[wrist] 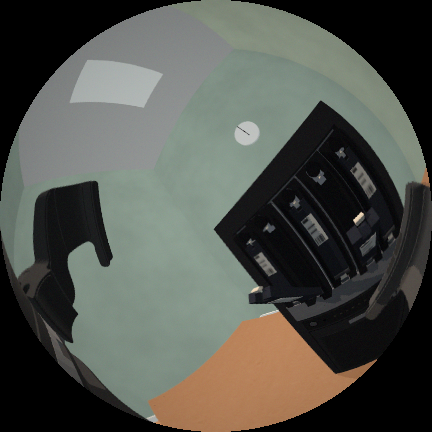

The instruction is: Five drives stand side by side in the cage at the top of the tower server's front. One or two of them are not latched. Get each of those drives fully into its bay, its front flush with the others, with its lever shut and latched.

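The tower server [272, 175] stands at the right of the wrist view, seen tilted. Its cage holds five black drives side by side. The first [265, 263], third [314, 229] and fifth [363, 180] from the lower left have levers lying along their fronts, labels showing. The second drive's lever [285, 295] stands swung out toward the lower left. The fourth drive's lever [362, 232] also stands out from its front. How deep each drive sits is hard to tell. My gripper [209, 245] is open, with nothing between its fingers. The right finger covers the cage's lower right edge.
The server's lower front [360, 340] stands against an orange-brown surface [250, 370]. A greenish floor or wall spreads behind, with a white disc [247, 133] bearing a dark line. A grey panel [120, 130] with a lighter patch [116, 83] is at the upper left.
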